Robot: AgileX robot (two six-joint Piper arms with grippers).
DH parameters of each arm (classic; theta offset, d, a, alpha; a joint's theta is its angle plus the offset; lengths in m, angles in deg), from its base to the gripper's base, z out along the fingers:
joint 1: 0 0.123 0 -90
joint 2: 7.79 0 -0.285 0
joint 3: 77.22 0 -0.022 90
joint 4: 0 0.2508 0 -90
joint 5: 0 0 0.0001 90
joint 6: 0 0.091 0 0
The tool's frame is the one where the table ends.
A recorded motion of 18 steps. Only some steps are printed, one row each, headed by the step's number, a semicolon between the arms.
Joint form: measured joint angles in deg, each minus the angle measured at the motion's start. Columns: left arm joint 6, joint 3, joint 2, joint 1, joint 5, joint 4; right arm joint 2, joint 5, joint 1, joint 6, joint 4, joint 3.
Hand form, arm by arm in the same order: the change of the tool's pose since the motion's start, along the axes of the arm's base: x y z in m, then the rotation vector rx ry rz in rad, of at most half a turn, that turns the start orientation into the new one. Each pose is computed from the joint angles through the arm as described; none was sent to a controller.
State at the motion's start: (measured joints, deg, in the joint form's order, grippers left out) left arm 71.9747 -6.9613 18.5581 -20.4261 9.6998 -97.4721; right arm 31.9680 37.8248 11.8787 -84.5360 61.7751 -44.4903
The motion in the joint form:
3: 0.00 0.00 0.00 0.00 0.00 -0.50; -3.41 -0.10 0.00 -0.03 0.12 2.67
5: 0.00 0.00 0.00 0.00 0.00 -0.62; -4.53 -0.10 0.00 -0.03 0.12 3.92
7: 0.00 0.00 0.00 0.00 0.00 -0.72; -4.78 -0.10 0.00 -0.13 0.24 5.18
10: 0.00 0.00 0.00 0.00 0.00 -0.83; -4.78 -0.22 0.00 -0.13 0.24 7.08
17: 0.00 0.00 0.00 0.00 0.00 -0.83; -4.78 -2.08 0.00 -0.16 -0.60 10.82
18: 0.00 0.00 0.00 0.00 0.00 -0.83; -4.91 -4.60 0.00 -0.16 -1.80 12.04
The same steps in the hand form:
3: 0.0000 0.0000 0.0001 -0.0081 0.0030 0.0010; -0.0114 -0.0024 -0.0092 0.0049 -0.0133 -0.0008
5: 0.0000 0.0000 0.0002 -0.0101 0.0038 0.0012; -0.0143 -0.0031 -0.0144 0.0044 -0.0111 -0.0008
7: 0.0000 0.0000 0.0002 -0.0117 0.0044 0.0014; -0.0135 -0.0028 -0.0208 0.0015 0.0054 -0.0001
10: 0.0000 0.0000 0.0002 -0.0135 0.0050 0.0017; -0.0106 -0.0024 -0.0310 -0.0046 0.0369 -0.0019
17: 0.0000 0.0000 0.0002 -0.0135 0.0050 0.0017; -0.0039 -0.0035 -0.0508 -0.0223 0.0838 -0.0333
18: 0.0000 0.0000 0.0002 -0.0135 0.0050 0.0017; -0.0005 -0.0062 -0.0563 -0.0329 0.0788 -0.0754

